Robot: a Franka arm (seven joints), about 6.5 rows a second.
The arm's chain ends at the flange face. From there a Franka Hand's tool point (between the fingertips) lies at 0.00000 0.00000 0.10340 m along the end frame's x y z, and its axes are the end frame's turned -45 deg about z.
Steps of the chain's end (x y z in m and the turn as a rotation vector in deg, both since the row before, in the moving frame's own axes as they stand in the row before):
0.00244 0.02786 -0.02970 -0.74 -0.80 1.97
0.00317 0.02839 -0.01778 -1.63 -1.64 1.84
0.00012 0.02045 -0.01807 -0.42 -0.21 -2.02
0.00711 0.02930 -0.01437 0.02 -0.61 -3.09
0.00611 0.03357 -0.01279 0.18 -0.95 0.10
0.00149 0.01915 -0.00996 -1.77 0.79 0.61
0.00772 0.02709 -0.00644 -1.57 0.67 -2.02
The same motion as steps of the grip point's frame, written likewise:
-0.01994 0.02132 -0.02972 0.04 -1.09 1.97
-0.02200 0.02224 -0.01786 0.01 -2.31 1.84
-0.01517 0.01483 -0.01807 -0.15 -0.45 -2.02
-0.01646 0.02496 -0.01438 0.45 -0.42 -3.09
-0.02040 0.02662 -0.01280 0.80 -0.54 0.10
-0.01376 0.01785 -0.01002 -1.81 -0.69 0.61
-0.01479 0.02749 -0.00649 -1.58 -0.64 -2.02

